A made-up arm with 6 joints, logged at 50 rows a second.
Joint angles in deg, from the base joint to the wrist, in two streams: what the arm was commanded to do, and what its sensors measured. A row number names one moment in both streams.
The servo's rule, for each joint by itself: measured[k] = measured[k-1] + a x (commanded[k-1-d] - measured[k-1]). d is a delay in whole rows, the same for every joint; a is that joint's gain. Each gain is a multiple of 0.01, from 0.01 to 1. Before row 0 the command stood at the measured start. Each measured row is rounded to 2 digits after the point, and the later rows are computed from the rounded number. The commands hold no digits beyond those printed.
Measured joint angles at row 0:
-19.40, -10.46, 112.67, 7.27, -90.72, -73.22
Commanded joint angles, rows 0 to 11:
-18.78, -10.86, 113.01, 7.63, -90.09, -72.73
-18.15, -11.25, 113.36, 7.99, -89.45, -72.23
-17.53, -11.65, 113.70, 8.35, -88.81, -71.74
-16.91, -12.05, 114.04, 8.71, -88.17, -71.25
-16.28, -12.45, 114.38, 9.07, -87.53, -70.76
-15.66, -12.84, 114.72, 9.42, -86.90, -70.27
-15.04, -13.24, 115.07, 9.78, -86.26, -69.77
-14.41, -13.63, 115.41, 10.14, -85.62, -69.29
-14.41, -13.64, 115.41, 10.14, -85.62, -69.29
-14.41, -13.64, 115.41, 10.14, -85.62, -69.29
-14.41, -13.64, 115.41, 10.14, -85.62, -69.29
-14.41, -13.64, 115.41, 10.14, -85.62, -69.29
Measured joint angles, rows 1 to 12:
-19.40, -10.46, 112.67, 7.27, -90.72, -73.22
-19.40, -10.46, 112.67, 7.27, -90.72, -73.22
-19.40, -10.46, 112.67, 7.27, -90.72, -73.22
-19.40, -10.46, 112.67, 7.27, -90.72, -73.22
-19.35, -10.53, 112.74, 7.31, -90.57, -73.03
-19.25, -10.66, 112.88, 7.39, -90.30, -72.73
-19.11, -10.84, 113.06, 7.51, -89.94, -72.35
-18.93, -11.06, 113.28, 7.65, -89.52, -71.93
-18.72, -11.31, 113.52, 7.82, -89.04, -71.49
-18.48, -11.59, 113.78, 8.01, -88.53, -71.03
-18.20, -11.89, 114.06, 8.22, -87.99, -70.55
-17.90, -12.20, 114.36, 8.45, -87.42, -70.07
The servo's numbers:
d 4
a 0.08 0.18 0.22 0.12 0.24 0.38

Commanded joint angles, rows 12 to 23:
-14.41, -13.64, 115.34, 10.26, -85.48, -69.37
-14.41, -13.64, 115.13, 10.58, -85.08, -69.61
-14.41, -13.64, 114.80, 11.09, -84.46, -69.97
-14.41, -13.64, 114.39, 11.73, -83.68, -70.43
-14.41, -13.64, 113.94, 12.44, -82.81, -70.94
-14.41, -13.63, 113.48, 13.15, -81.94, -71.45
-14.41, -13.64, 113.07, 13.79, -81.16, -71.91
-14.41, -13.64, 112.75, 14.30, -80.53, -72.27
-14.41, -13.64, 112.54, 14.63, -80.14, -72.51
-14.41, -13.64, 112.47, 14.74, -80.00, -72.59
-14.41, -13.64, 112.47, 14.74, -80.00, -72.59
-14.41, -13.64, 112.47, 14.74, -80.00, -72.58
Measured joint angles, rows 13 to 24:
-17.62, -12.46, 114.59, 8.65, -86.99, -69.77
-17.36, -12.67, 114.77, 8.83, -86.66, -69.59
-17.12, -12.84, 114.91, 8.99, -86.41, -69.48
-16.90, -12.98, 115.02, 9.13, -86.22, -69.41
-16.70, -13.10, 115.09, 9.27, -86.04, -69.39
-16.52, -13.20, 115.10, 9.43, -85.81, -69.47
-16.35, -13.28, 115.03, 9.63, -85.49, -69.66
-16.19, -13.34, 114.89, 9.88, -85.06, -69.95
-16.05, -13.39, 114.68, 10.19, -84.52, -70.33
-15.92, -13.43, 114.42, 10.55, -83.90, -70.76
-15.80, -13.47, 114.12, 10.94, -83.24, -71.20
-15.69, -13.50, 113.82, 11.34, -82.59, -71.61

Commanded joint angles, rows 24 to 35:
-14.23, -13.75, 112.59, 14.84, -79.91, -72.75
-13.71, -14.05, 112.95, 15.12, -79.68, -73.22
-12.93, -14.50, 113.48, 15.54, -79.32, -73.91
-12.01, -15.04, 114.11, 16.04, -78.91, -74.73
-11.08, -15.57, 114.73, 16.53, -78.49, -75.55
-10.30, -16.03, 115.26, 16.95, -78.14, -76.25
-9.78, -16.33, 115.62, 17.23, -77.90, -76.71
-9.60, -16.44, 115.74, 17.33, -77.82, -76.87
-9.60, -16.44, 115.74, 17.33, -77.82, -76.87
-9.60, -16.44, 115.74, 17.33, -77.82, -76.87
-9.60, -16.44, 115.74, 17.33, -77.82, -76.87
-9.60, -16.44, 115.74, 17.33, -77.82, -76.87
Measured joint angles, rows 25 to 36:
-15.59, -13.53, 113.54, 11.73, -82.00, -71.95
-15.50, -13.55, 113.30, 12.09, -81.52, -72.19
-15.41, -13.57, 113.12, 12.41, -81.16, -72.34
-15.33, -13.58, 112.98, 12.69, -80.88, -72.43
-15.24, -13.61, 112.89, 12.95, -80.65, -72.55
-15.12, -13.69, 112.90, 13.21, -80.42, -72.80
-14.94, -13.84, 113.03, 13.49, -80.16, -73.22
-14.71, -14.06, 113.27, 13.80, -79.86, -73.79
-14.42, -14.33, 113.59, 14.13, -79.53, -74.46
-14.09, -14.64, 113.96, 14.47, -79.20, -75.14
-13.75, -14.94, 114.33, 14.80, -78.89, -75.74
-13.42, -15.21, 114.64, 15.10, -78.63, -76.17

